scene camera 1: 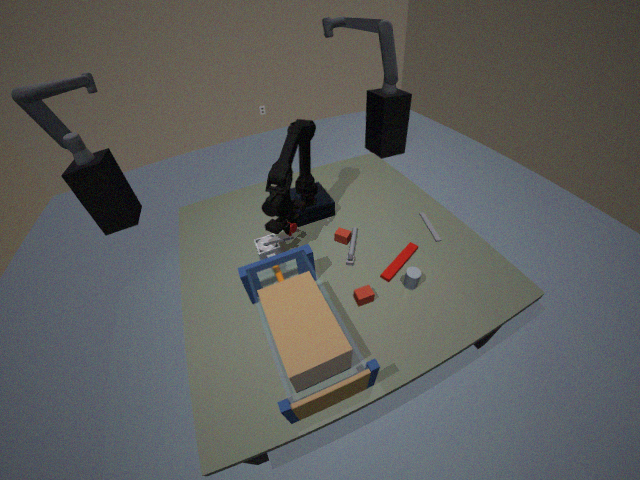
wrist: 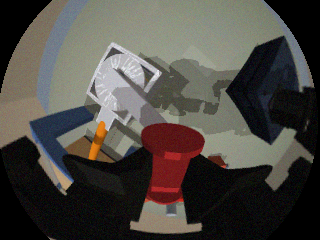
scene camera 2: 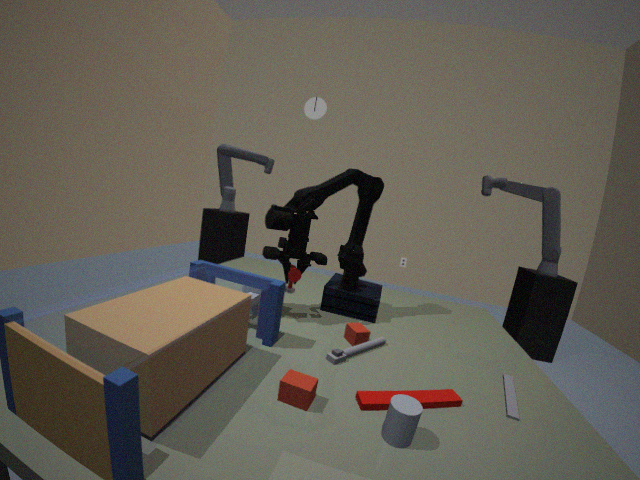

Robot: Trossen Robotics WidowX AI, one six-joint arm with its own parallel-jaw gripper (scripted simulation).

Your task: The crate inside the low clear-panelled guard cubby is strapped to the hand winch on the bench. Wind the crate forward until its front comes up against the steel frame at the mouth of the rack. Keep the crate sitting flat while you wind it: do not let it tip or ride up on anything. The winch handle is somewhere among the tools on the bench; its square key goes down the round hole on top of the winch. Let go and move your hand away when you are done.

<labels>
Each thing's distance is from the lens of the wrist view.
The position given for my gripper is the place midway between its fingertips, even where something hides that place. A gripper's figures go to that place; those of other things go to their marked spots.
my gripper (wrist: pixel 166 142): 10 cm
red knob (wrist: pixel 173 146): 4 cm
</labels>
